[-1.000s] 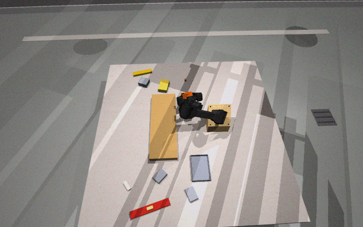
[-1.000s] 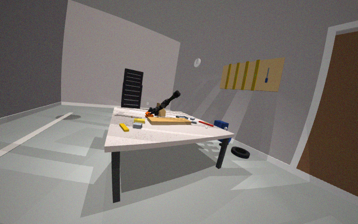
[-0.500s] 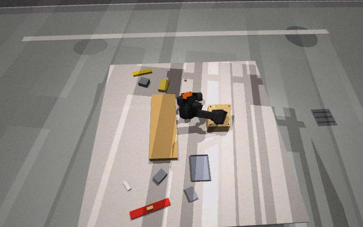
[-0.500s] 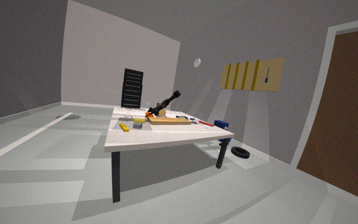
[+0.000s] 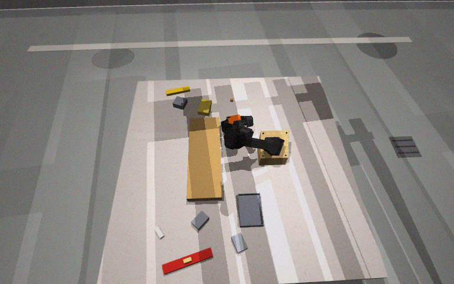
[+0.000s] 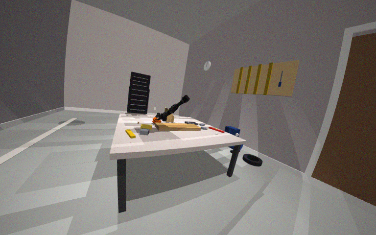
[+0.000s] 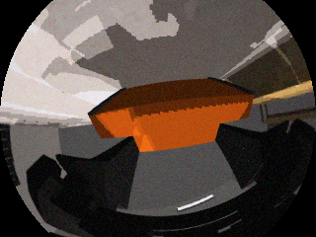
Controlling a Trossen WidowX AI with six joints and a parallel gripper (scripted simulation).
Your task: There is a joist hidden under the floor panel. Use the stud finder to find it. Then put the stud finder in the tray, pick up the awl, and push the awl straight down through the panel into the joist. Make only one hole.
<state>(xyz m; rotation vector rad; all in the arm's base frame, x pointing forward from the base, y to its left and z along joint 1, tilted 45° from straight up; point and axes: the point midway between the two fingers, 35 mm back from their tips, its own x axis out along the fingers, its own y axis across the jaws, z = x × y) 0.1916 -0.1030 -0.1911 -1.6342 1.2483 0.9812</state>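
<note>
The stud finder is 10 mm ahead of my gripper tip and 10 mm below it. Also, from my gripper tip: green square 30 mm ahead, 10 mm above; then grey block 340 mm ahead, 170 mm to the right, 40 mm below; then awl 20 mm behind, 150 mm to the left, 50 mm below.
</note>
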